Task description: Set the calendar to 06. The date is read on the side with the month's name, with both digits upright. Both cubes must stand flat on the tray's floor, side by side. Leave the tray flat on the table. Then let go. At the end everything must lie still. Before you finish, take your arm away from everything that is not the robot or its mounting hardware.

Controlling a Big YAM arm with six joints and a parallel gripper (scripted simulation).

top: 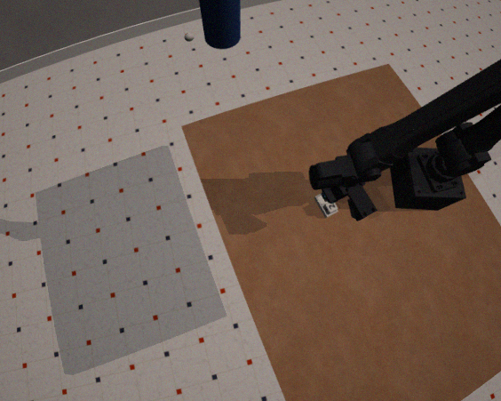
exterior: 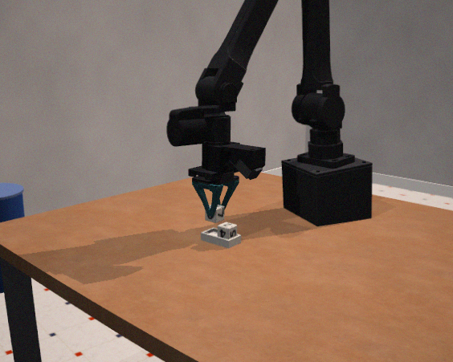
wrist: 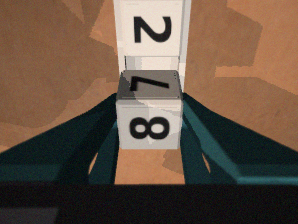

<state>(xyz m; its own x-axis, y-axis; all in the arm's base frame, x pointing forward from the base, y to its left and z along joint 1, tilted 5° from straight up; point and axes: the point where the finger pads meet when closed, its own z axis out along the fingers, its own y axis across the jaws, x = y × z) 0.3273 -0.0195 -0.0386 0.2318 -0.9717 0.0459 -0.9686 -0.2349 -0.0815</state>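
The white digit cube lies 10 mm below my hand. Round my hand: white tray (50 mm below, 20 mm to the left).
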